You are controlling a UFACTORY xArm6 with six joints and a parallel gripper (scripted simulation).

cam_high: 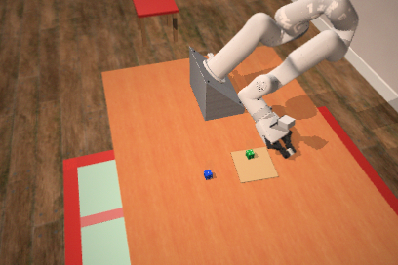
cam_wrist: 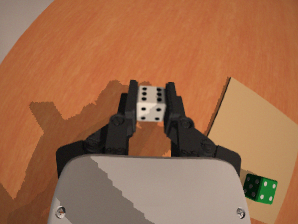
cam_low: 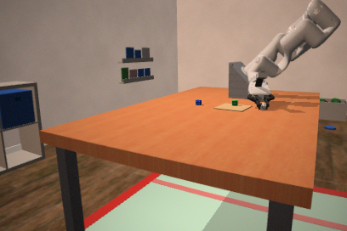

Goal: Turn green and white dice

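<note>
Right now my hand is 5 cm past the green die, 13 cm to the left of it and 1 cm above it. The rest, counted from my hand: tan mat: 1 cm behind, 14 cm to the right, 2 cm below; blue die: 3 cm behind, 31 cm to the right, 1 cm below; white die: 1 cm ahead, 1 cm below.
</note>
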